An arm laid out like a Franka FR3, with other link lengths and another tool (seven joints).
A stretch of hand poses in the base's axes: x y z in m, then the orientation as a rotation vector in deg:
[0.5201 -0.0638 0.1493 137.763 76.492 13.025]
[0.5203 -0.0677 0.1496 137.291 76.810 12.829]
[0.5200 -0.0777 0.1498 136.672 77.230 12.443]
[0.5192 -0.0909 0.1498 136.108 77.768 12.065]
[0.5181 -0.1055 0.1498 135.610 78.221 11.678]
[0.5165 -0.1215 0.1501 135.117 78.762 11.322]
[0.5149 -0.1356 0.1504 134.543 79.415 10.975]
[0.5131 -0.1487 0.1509 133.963 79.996 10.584]
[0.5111 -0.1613 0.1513 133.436 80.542 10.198]
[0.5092 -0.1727 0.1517 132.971 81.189 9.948]
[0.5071 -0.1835 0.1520 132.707 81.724 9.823]
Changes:
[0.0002 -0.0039 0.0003 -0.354 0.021 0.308]
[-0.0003 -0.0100 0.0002 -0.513 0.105 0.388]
[-0.0008 -0.0132 0.0000 -0.428 0.167 0.451]
[-0.0011 -0.0146 0.0000 -0.404 0.172 0.378]
[-0.0016 -0.0160 0.0003 -0.357 0.190 0.438]
[-0.0016 -0.0141 0.0003 -0.377 0.194 0.536]
[-0.0018 -0.0131 0.0005 -0.420 0.193 0.487]
[-0.0020 -0.0126 0.0004 -0.385 0.202 0.450]
[-0.0019 -0.0114 0.0004 -0.246 0.190 0.516]
[-0.0021 -0.0108 0.0003 -0.075 0.163 0.400]

